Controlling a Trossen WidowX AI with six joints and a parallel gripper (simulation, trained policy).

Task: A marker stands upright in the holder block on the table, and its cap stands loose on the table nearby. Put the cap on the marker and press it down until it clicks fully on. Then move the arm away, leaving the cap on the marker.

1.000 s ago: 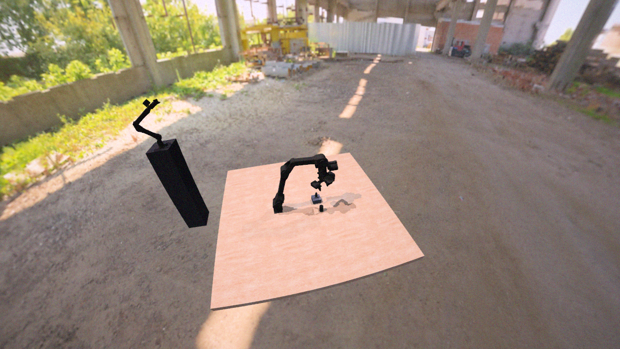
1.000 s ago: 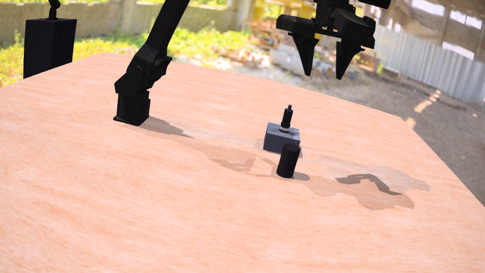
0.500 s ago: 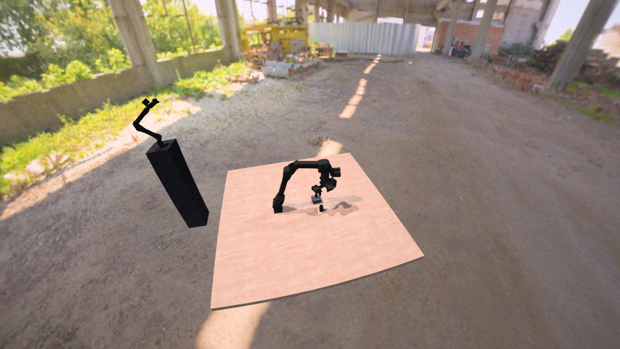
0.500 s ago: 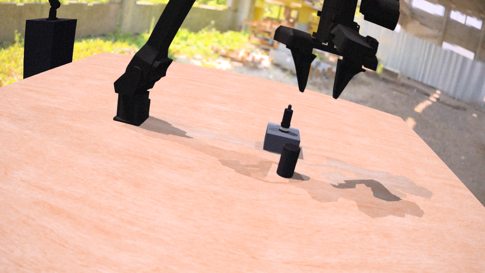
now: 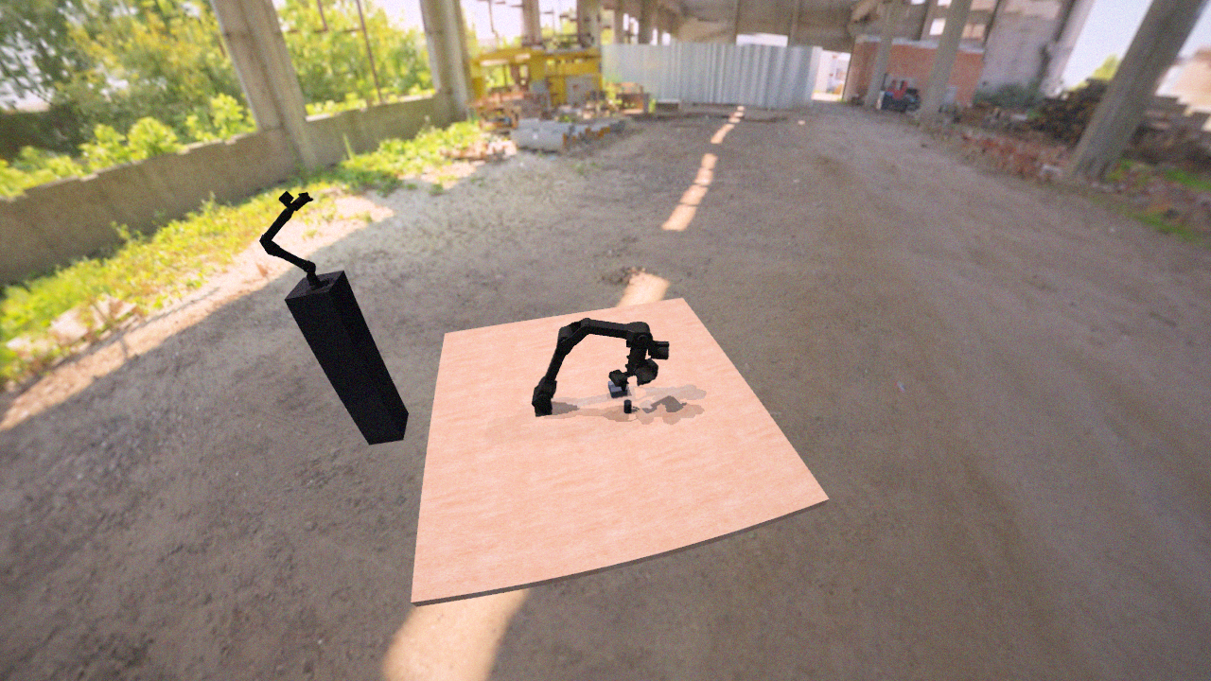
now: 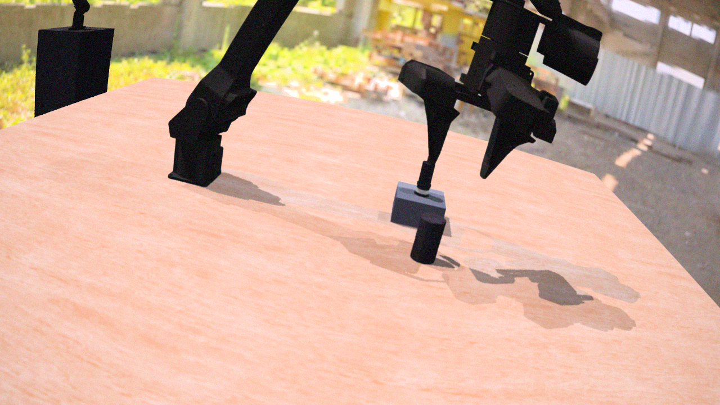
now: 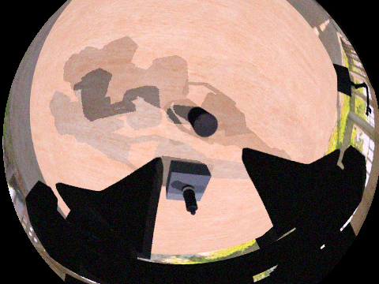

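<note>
Right now the black cap is 1 cm behind my gripper tip, 1 cm to the right of it and 8 cm below it. From my gripper tip the other things lie so: grey holder block 2 cm behind, 10 cm to the left, 9 cm below.
</note>
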